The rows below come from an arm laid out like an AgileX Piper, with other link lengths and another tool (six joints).
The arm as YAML. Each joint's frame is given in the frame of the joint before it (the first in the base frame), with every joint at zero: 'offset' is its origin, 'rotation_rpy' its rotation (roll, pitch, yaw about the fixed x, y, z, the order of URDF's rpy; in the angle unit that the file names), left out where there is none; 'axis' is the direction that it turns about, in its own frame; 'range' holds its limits. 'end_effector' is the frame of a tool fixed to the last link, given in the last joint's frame.
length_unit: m
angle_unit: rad
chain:
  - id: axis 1
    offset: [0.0, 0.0, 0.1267]
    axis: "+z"
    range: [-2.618, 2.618]
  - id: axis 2
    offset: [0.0, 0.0, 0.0]
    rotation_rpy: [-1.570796, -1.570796, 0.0]
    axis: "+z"
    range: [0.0, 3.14]
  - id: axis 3
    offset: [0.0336, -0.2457, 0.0]
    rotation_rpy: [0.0, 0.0, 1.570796]
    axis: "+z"
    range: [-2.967, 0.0]
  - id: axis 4
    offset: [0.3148, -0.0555, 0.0]
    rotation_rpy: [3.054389, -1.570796, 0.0]
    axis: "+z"
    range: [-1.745, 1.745]
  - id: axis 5
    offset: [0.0, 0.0, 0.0]
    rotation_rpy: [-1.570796, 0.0, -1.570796]
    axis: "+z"
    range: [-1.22, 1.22]
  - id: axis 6
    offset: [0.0, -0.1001, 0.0]
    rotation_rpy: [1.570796, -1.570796, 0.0]
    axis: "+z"
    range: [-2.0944, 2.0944]
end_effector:
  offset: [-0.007, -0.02, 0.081]
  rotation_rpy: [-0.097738, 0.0, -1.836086]
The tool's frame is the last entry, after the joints.
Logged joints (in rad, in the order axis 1, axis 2, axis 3, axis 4, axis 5, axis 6), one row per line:
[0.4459, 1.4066, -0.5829, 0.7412, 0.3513, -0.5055]
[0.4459, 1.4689, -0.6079, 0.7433, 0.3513, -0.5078]
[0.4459, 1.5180, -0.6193, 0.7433, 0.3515, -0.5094]
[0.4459, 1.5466, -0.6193, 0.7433, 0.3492, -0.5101]
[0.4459, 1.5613, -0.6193, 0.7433, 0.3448, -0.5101]
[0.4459, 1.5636, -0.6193, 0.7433, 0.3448, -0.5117]
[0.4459, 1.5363, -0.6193, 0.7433, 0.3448, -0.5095]
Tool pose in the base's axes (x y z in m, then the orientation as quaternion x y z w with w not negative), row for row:
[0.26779, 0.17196, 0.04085, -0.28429, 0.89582, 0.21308, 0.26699]
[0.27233, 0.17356, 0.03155, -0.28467, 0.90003, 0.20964, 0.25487]
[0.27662, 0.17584, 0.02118, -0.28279, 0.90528, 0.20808, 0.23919]
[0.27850, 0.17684, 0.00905, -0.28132, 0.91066, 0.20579, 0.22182]
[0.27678, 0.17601, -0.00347, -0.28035, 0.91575, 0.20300, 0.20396]
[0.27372, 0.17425, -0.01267, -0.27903, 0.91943, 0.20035, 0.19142]
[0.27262, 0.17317, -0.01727, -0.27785, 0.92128, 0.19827, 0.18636]
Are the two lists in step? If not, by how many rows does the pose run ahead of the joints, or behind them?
The pose runs 2 rows behind the joints: the pose in row i belongs to the joints in row i - 2.
